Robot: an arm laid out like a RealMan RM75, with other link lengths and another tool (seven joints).
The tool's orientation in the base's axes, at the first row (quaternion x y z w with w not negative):
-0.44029, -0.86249, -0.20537, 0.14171
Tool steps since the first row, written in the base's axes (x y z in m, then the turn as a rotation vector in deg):
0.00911, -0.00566, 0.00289, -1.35, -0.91, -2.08
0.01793, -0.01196, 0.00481, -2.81, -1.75, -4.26
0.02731, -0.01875, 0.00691, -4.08, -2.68, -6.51
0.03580, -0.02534, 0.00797, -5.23, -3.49, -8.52
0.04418, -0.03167, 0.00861, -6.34, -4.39, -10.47
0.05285, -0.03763, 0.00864, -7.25, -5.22, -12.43
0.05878, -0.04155, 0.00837, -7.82, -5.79, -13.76
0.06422, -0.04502, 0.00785, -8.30, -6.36, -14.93
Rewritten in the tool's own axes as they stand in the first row. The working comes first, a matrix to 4 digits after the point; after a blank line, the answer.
The tool's axes in the first row as the columns of a matrix, in the base's axes (used below as rounded here):
-0.5721, 0.8177, -0.0636
0.7013, 0.5279, 0.4790
0.4253, 0.2295, -0.8755

-0.00795, 0.00512, -0.00582, -0.75, -2.06, 1.47
-0.01660, 0.00945, -0.01108, -1.43, -4.20, 3.07
-0.02583, 0.01402, -0.01677, -2.31, -6.25, 4.68
-0.03486, 0.01773, -0.02139, -3.08, -8.07, 6.12
-0.04382, 0.02138, -0.02552, -3.90, -9.90, 7.47
-0.05295, 0.02533, -0.02895, -4.80, -11.54, 8.84
-0.05921, 0.02805, -0.03097, -5.44, -12.61, 9.77
-0.06497, 0.03055, -0.03252, -6.06, -13.57, 10.55

